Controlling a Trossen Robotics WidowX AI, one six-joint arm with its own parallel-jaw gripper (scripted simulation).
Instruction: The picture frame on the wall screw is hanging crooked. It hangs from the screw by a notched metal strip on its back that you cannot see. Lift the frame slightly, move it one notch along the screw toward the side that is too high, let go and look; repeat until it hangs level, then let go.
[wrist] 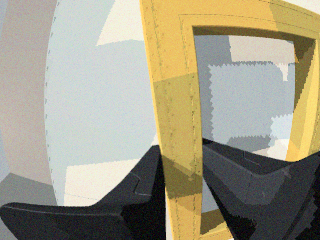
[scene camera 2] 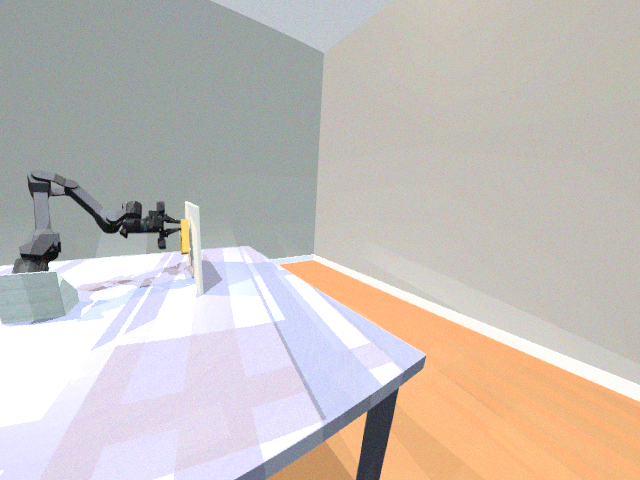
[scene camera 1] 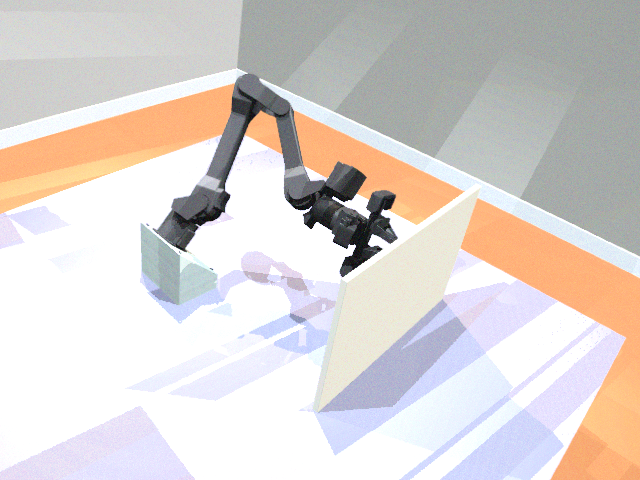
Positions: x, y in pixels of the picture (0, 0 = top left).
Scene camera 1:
my gripper: 402, 256
cream wall panel: 378, 302
